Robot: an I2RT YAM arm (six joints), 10 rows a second.
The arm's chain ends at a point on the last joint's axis. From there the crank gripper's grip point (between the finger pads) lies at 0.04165 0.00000 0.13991 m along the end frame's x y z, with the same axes.
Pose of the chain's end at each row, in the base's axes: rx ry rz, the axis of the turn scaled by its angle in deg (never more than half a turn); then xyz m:
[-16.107 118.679 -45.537 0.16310 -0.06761 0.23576]
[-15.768 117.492 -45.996 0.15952 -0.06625 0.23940]
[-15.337 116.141 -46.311 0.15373 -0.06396 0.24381]
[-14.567 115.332 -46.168 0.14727 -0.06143 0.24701]
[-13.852 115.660 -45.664 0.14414 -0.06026 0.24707]
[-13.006 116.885 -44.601 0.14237 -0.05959 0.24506]
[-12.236 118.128 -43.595 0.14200 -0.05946 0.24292]
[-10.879 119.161 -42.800 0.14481 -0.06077 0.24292]
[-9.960 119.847 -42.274 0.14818 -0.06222 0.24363]
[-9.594 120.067 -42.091 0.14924 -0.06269 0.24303]
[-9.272 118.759 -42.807 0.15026 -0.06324 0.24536]
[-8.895 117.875 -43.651 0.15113 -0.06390 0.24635]
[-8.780 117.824 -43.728 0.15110 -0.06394 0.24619]
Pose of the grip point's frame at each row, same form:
[-16.107 118.679 -45.537 0.25049 -0.14775 0.15062]
[-15.768 117.492 -45.996 0.24849 -0.14709 0.15659]
[-15.337 116.141 -46.311 0.24458 -0.14526 0.16353]
[-14.567 115.332 -46.168 0.23926 -0.14270 0.16801]
[-13.852 115.660 -45.664 0.23568 -0.14110 0.16710]
[-13.006 116.885 -44.601 0.23233 -0.13924 0.16216]
[-12.236 118.128 -43.595 0.23028 -0.13792 0.15713]
[-10.879 119.161 -42.800 0.23131 -0.13859 0.15477]
[-9.960 119.847 -42.274 0.23347 -0.13959 0.15392]
[-9.594 120.067 -42.091 0.23412 -0.13991 0.15280]
[-9.272 118.759 -42.807 0.23674 -0.14174 0.15779]
[-8.895 117.875 -43.651 0.23827 -0.14394 0.16085]
[-8.780 117.824 -43.728 0.23820 -0.14416 0.16082]

